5 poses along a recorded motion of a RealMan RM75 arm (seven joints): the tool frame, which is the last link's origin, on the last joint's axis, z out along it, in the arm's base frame.
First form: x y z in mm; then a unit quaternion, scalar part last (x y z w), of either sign.
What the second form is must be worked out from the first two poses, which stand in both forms.
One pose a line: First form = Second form
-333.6 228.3 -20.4 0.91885 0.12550 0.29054 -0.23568 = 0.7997 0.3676 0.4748; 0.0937 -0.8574 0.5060; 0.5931 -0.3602 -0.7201; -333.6 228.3 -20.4
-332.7 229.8 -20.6 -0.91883 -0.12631 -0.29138 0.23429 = 0.7983 0.3687 0.4763; 0.0956 -0.8583 0.5042; 0.5946 -0.3569 -0.7204; -332.7 229.8 -20.6
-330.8 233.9 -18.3 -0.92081 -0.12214 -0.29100 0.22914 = 0.8008 0.3583 0.4799; 0.0916 -0.8652 0.4931; 0.5919 -0.3509 -0.7256; -330.8 233.9 -18.3
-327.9 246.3 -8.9 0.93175 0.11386 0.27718 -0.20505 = 0.8204 0.3259 0.4698; 0.0985 -0.8900 0.4452; 0.5632 -0.3190 -0.7623; -327.9 246.3 -8.9
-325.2 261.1 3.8 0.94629 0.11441 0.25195 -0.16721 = 0.8469 0.3008 0.4386; 0.1323 -0.9179 0.3741; 0.5151 -0.2588 -0.8171; -325.2 261.1 3.8
